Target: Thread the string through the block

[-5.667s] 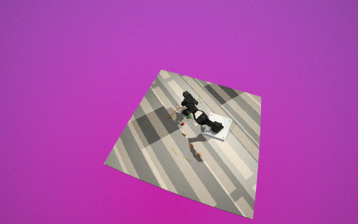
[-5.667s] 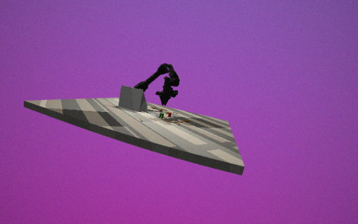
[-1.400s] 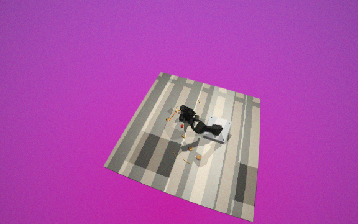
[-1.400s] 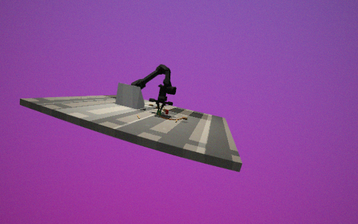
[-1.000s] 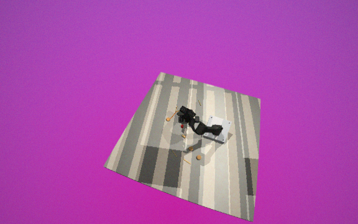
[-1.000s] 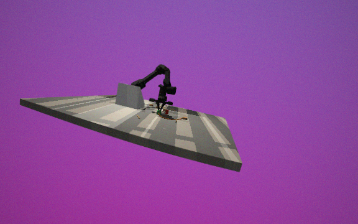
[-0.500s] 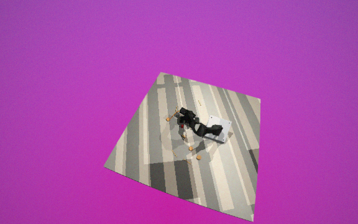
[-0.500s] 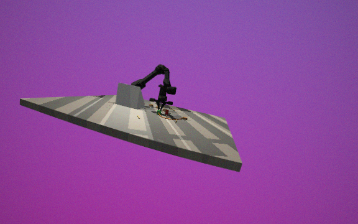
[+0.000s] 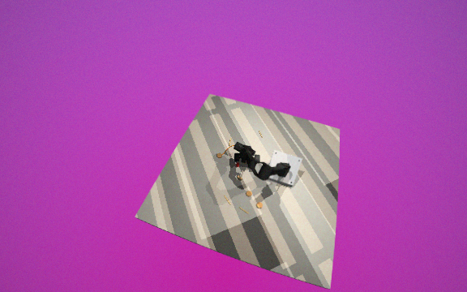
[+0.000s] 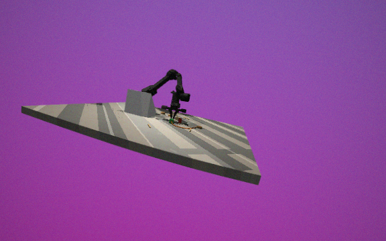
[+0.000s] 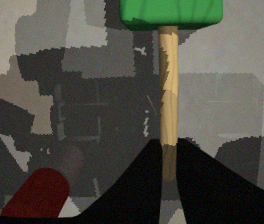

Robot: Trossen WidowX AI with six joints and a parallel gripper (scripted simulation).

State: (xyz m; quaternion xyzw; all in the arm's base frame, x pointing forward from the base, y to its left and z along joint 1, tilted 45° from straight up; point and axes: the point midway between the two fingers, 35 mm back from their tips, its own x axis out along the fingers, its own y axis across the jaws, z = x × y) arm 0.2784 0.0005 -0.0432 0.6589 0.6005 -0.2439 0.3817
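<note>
Right now my gripper tip is 6 cm short of the red object, 4 cm to the right of it and 1 cm below it. Round my gripper tip: thin wooden stick: 1 cm ahead, 4 cm to the right, 1 cm above; then green block: 1 cm ahead, 6 cm to the right, 1 cm above; then round wooden button: 21 cm ahead, 2 cm to the right.
</note>
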